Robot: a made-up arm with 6 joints. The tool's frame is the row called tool.
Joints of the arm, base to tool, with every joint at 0 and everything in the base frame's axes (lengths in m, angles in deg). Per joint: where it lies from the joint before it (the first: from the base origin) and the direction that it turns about. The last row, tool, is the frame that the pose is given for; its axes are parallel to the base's.
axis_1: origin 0 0 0.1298 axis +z
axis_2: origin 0 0 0 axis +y
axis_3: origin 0 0 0.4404 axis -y
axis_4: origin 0 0 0 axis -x
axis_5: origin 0.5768 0 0 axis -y
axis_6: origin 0 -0.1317 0 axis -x
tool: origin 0 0 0
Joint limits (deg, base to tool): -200..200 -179.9..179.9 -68..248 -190..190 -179.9..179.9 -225..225
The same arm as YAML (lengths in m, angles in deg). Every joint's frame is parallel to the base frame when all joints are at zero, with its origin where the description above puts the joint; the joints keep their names.
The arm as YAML. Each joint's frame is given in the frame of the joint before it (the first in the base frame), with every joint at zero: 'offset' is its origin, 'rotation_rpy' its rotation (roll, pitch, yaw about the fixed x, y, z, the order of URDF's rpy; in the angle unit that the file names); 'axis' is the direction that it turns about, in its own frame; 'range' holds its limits. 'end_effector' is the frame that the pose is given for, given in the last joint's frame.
length_unit: m
angle_unit: deg
chain:
  - id: axis_1
    offset: [0.0, 0.0, 0.1298]
    rotation_rpy: [0.0, 0.0, 0.0]
    axis: "+z"
    range: [-200.0, 200.0]
  - id: axis_2
    offset: [0.0, 0.0, 0.0]
    rotation_rpy: [0.0, 0.0, 0.0]
    axis: "+y"
    range: [-179.9, 179.9]
  - id: axis_3
    offset: [0.0, 0.0, 0.4404]
    rotation_rpy: [0.0, 0.0, 0.0]
    axis: "-y"
    range: [-68.0, 248.0]
  - id: axis_4
    offset: [0.0, 0.0, 0.0]
    rotation_rpy: [0.0, 0.0, 0.0]
    axis: "-x"
    range: [-190.0, 190.0]
  - id: axis_5
    offset: [0.5768, 0.0, 0.0]
    rotation_rpy: [0.0, 0.0, 0.0]
    axis: "-y"
    range: [-179.9, 179.9]
  - id: axis_6
    offset: [0.0, -0.1317, 0.0]
    rotation_rpy: [0.0, 0.0, 0.0]
    axis: "-x"
    range: [-225.0, 225.0]
end_effector:
  offset: [0.0, 0.0, 0.0]
  rotation_rpy: [0.0, 0.0, 0.0]

